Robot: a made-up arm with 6 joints. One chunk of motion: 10 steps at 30 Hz.
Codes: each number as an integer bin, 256 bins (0 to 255) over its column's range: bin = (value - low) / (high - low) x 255, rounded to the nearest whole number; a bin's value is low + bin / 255 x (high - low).
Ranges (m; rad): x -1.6..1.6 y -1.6..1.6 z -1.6..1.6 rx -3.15..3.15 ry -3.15..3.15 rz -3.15..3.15
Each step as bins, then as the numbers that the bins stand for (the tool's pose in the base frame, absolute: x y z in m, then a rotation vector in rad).
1 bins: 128 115 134 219 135 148
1 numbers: 0.0063 -0.1569 0.0816 2.2606 0.1853 0.5065
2 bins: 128 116 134 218 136 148
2 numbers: 0.0063 -0.1443 0.0816 2.2359 0.2100 0.5065
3 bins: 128 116 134 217 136 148
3 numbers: 0.0063 -0.1443 0.0816 2.2112 0.2100 0.5065
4 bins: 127 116 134 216 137 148
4 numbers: -0.0063 -0.1443 0.0816 2.1865 0.2347 0.5065
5 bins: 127 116 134 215 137 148
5 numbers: -0.0063 -0.1443 0.0816 2.1618 0.2347 0.5065
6 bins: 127 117 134 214 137 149
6 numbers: -0.0063 -0.1318 0.0816 2.1371 0.2347 0.5312
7 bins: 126 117 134 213 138 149
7 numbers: -0.0188 -0.1318 0.0816 2.1124 0.2594 0.5312
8 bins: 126 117 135 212 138 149
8 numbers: -0.0188 -0.1318 0.0941 2.0876 0.2594 0.5312
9 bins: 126 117 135 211 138 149
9 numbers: -0.0188 -0.1318 0.0941 2.0629 0.2594 0.5312
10 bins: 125 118 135 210 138 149
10 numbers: -0.0314 -0.1192 0.0941 2.0382 0.2594 0.5312
